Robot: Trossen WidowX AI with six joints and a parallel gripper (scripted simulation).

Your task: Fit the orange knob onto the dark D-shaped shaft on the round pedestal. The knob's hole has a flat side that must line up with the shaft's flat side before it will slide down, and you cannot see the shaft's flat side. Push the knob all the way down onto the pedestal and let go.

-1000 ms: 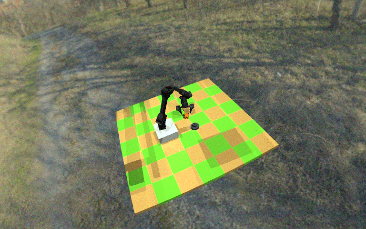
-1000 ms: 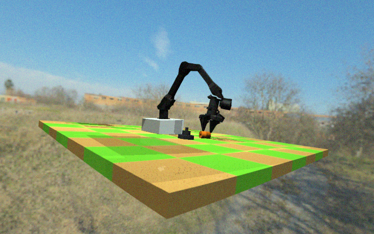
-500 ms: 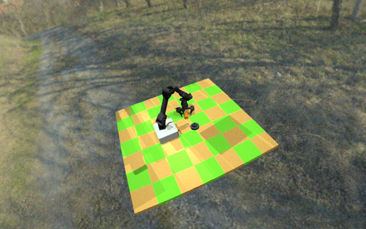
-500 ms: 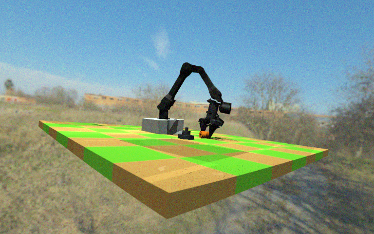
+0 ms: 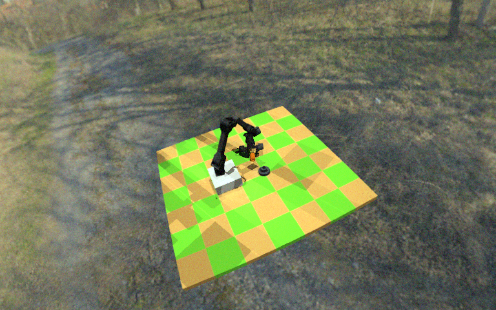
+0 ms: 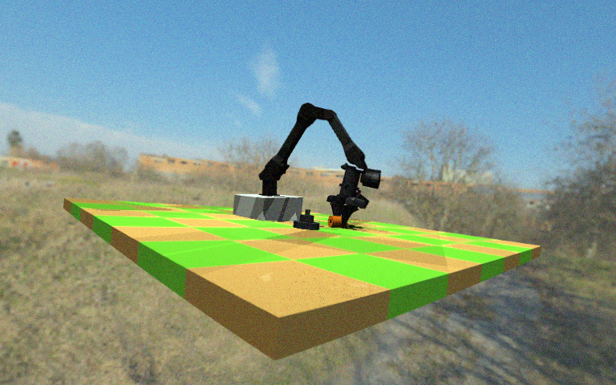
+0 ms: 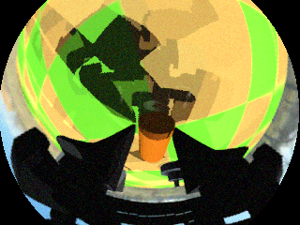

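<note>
Now: gripper tip 1 cm to the left of the orange knob and 1 cm below it. Round my gripper tip: round dark pedestal: 18 cm to the right, 5 cm ahead, 2 cm above.
</note>
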